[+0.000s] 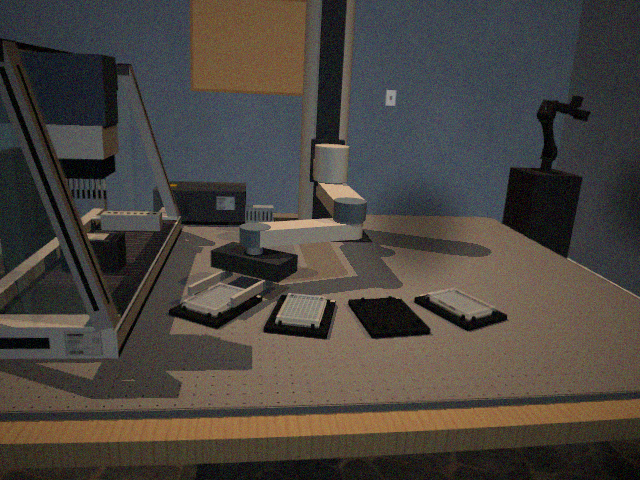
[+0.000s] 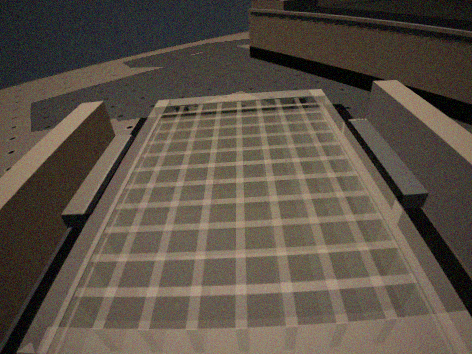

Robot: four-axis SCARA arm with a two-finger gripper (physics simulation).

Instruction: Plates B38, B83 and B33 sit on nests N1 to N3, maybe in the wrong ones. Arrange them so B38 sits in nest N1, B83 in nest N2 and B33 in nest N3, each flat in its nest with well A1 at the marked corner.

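Places are measured from the arm's base along level axes (x down, y right, z back), in millimetres.
Pixels of known places: gripper, fingertip midpoint: (image 1: 210,296) (image 2: 237,114).
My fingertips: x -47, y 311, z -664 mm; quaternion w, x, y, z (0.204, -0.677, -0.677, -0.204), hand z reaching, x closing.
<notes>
Ahead of a thing's pixels: the offset from my fingertips to its top centre. "pt": to the spot under its first point. Level surfaces: height alone.
My gripper (image 1: 211,295) (image 2: 237,114) is shut on a pale, clear-topped plate @(dx +6, dy -14, dz +20 mm) (image 1: 206,300) (image 2: 240,195), one finger along each long side. The plate is low over the leftmost black nest @(dx +12, dy -13, dz +20 mm) (image 1: 216,321) (image 2: 440,255), lined up with it; it looks level, at or very near the nest surface. A second white plate @(dx +8, dy -187, dz -32 mm) (image 1: 301,310) sits in the black nest @(dx +12, dy -186, dz -32 mm) (image 1: 297,331) to the right. The third black nest @(dx +12, dy -363, dz -41 mm) (image 1: 387,316) holds no plate. A third plate @(dx +8, dy -535, dz -7 mm) (image 1: 460,303) sits in the rightmost nest @(dx +12, dy -535, dz -7 mm) (image 1: 469,324). Labels and A1 marks are not readable.
A framed instrument (image 1: 116,330) stands left of the leftmost nest. A dark box @(pt dx -46, dy +67, dz +698 mm) (image 1: 206,201) and a small white rack @(pt dx -10, dy -109, dz +708 mm) (image 1: 259,212) are at the back. The arm's column (image 1: 330,67) rises behind the table @(dx +33 mm) (image 1: 413,366). A dark robot arm (image 1: 547,136) stands on a pedestal at right.
</notes>
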